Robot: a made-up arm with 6 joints.
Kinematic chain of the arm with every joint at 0, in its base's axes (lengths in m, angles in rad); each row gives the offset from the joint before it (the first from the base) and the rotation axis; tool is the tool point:
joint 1: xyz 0 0 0.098 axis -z
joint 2: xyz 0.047 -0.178 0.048 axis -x
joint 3: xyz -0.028 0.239 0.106 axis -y
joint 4: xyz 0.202 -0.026 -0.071 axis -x
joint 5: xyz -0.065 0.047 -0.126 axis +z
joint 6: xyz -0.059 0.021 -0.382 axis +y
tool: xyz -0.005 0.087 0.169
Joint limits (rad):
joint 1: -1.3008..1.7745
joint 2: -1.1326..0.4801
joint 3: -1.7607..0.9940
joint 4: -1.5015..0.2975
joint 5: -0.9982..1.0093
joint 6: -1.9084..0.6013
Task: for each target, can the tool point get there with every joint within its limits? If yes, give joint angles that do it. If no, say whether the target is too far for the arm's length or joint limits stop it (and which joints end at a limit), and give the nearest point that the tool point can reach.
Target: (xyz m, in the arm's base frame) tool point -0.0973 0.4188 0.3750
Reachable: yes | joints 0.3349 -0.1238 -1.5139 -0.9265 0.4244 -0.7399
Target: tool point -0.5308 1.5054 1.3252
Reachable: no: too far | nearest point -0.2089 0.5925 0.6739 | short by 1.167 m
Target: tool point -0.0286 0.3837 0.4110
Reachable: yes | joints -0.1537 -0.2216 0.7210 -1.3114 -0.2283 -0.4509
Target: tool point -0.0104 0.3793 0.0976
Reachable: yes | joints 0.2893 -0.0912 -0.4287 -0.9853 0.7272 -0.4780
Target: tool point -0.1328 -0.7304 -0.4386
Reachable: no: joint limits stop it (at a limit: joint 1, joint 2, joint 5, joint 6) | nearest point -0.0938 -0.5694 -0.3036 | short by 0.214 m
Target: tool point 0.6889 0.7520 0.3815
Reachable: no: joint limits stop it (at a limit: joint 1, joint 3, joint 5, joint 6) | nearest point 0.4699 0.5176 0.3253 | short by 0.326 m
